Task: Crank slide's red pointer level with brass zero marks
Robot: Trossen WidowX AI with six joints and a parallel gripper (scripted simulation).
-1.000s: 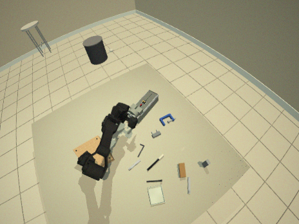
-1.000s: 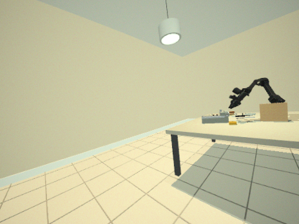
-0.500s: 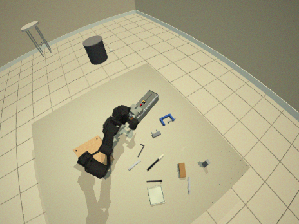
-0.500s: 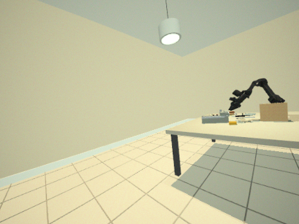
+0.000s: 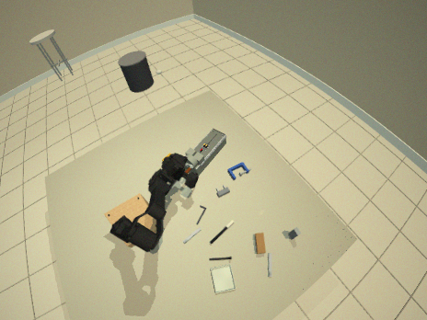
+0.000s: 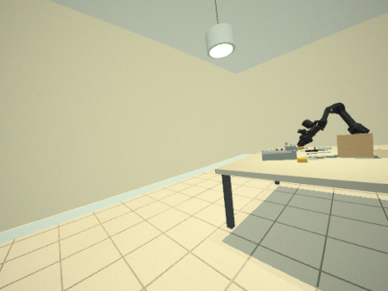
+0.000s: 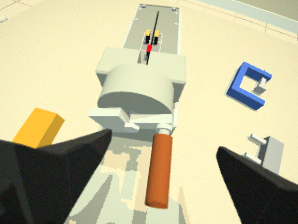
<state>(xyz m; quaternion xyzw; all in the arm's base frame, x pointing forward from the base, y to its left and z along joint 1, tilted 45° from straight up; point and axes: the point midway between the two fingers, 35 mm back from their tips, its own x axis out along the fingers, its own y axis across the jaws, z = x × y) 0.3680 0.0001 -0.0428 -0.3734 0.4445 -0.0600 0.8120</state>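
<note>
The brown crank handle is 2 cm behind my gripper tip. The rest, counted from my gripper tip: red pointer: 12 cm ahead, 6 cm to the left, 1 cm below; then grey clamp: 7 cm ahead, 15 cm to the right, 9 cm below; then orange block: 3 cm behind, 18 cm to the left, 8 cm below.
</note>
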